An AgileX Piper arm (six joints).
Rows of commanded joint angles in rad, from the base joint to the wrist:
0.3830 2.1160 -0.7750 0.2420 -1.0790 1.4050
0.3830 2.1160 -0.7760 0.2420 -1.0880 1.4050
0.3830 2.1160 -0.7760 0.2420 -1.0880 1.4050
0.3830 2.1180 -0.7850 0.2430 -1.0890 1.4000
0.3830 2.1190 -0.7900 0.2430 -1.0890 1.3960
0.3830 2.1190 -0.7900 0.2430 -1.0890 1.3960
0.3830 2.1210 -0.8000 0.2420 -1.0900 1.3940
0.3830 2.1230 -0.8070 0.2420 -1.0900 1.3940
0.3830 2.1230 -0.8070 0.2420 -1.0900 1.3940
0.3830 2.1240 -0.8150 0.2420 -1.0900 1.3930
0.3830 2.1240 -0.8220 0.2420 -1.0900 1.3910
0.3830 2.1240 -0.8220 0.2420 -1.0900 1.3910
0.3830 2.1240 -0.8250 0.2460 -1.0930 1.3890
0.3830 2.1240 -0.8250 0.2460 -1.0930 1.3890
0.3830 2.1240 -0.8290 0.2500 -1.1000 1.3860
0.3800 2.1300 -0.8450 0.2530 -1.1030 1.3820
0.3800 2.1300 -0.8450 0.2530 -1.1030 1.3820
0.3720 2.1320 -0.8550 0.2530 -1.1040 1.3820
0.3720 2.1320 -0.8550 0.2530 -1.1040 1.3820
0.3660 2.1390 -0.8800 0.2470 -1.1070 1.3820
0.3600 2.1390 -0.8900 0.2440 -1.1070 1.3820
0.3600 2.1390 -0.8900 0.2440 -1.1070 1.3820
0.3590 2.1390 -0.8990 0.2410 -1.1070 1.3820
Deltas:
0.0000 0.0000 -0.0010 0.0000 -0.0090 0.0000
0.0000 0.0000 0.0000 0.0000 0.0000 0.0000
0.0000 0.0020 -0.0090 0.0010 -0.0010 -0.0050
0.0000 0.0010 -0.0050 0.0000 0.0000 -0.0040
0.0000 0.0000 0.0000 0.0000 0.0000 0.0000
0.0000 0.0020 -0.0100 -0.0010 -0.0010 -0.0020
0.0000 0.0020 -0.0070 0.0000 0.0000 0.0000
0.0000 0.0000 0.0000 0.0000 0.0000 0.0000
0.0000 0.0010 -0.0080 0.0000 0.0000 -0.0010
0.0000 0.0000 -0.0070 0.0000 0.0000 -0.0020
0.0000 0.0000 0.0000 0.0000 0.0000 0.0000
0.0000 0.0000 -0.0030 0.0040 -0.0030 -0.0020
0.0000 0.0000 0.0000 0.0000 0.0000 0.0000
0.0000 0.0000 -0.0040 0.0040 -0.0070 -0.0030
-0.0030 0.0060 -0.0160 0.0030 -0.0030 -0.0040
0.0000 0.0000 0.0000 0.0000 0.0000 0.0000
-0.0080 0.0020 -0.0100 0.0000 -0.0010 0.0000
0.0000 0.0000 0.0000 0.0000 0.0000 0.0000
-0.0060 0.0070 -0.0250 -0.0060 -0.0030 0.0000
-0.0060 0.0000 -0.0100 -0.0030 0.0000 0.0000
0.0000 0.0000 0.0000 0.0000 0.0000 0.0000
-0.0010 0.0000 -0.0090 -0.0030 0.0000 0.0000

